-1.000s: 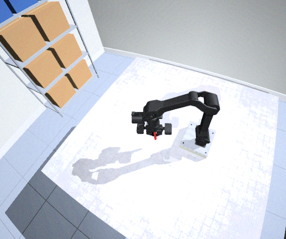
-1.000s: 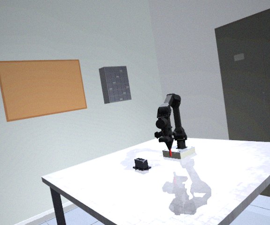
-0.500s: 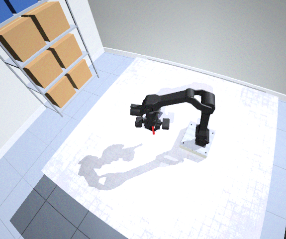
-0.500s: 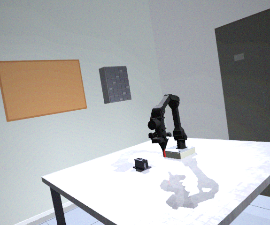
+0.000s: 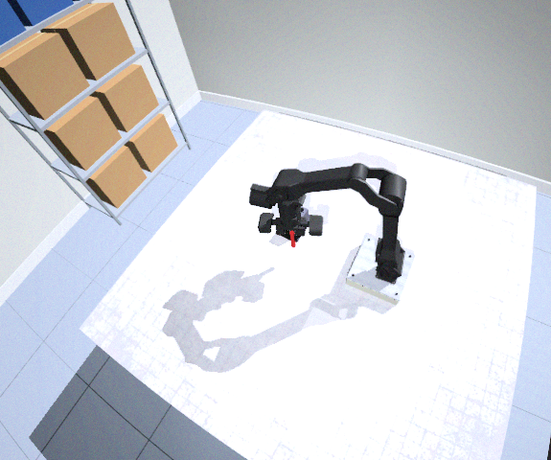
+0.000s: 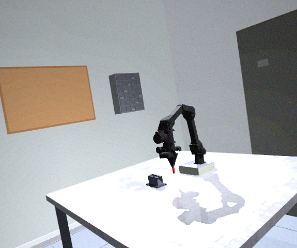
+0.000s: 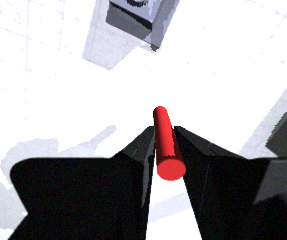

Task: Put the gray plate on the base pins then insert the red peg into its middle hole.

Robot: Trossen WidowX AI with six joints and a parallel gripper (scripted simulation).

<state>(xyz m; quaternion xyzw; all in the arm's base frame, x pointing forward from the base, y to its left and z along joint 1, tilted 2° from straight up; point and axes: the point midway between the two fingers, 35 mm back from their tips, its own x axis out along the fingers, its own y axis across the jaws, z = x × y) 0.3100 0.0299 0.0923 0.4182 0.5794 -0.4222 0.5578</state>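
My gripper tip is now 12 cm to the left of the gray plate, 7 cm above it and 4 cm short of it. From my gripper tip the other things lie so: base 12 cm to the right, 10 cm below, 4 cm ahead; then red peg right at my gripper tip.
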